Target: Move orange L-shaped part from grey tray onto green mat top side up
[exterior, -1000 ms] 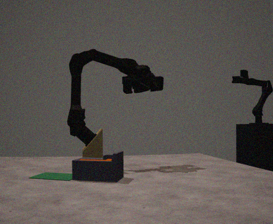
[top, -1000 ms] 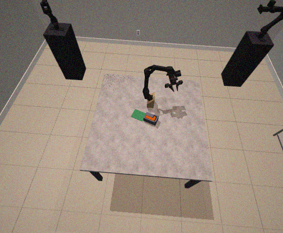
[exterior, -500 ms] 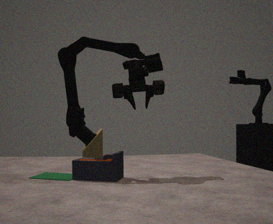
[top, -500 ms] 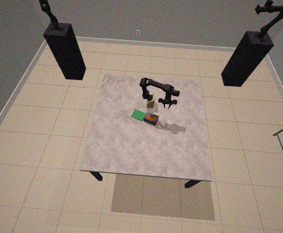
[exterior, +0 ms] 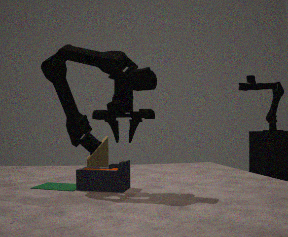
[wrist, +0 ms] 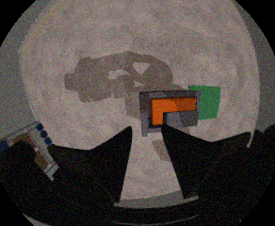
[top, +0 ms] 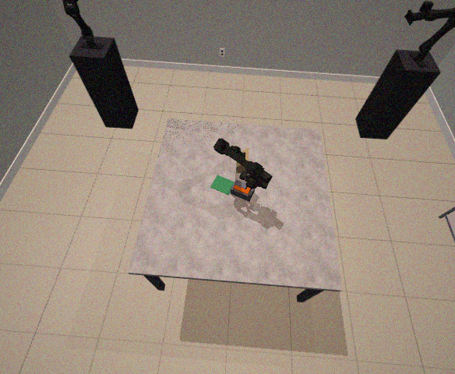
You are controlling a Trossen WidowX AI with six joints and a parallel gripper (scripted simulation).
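Now: gripper tip 30 mm past the orange L-shaped part, 50 mm to the left of it and 100 mm above it. Also, from my gripper tip: green mat (90 mm behind, 210 mm to the right, 160 mm below).
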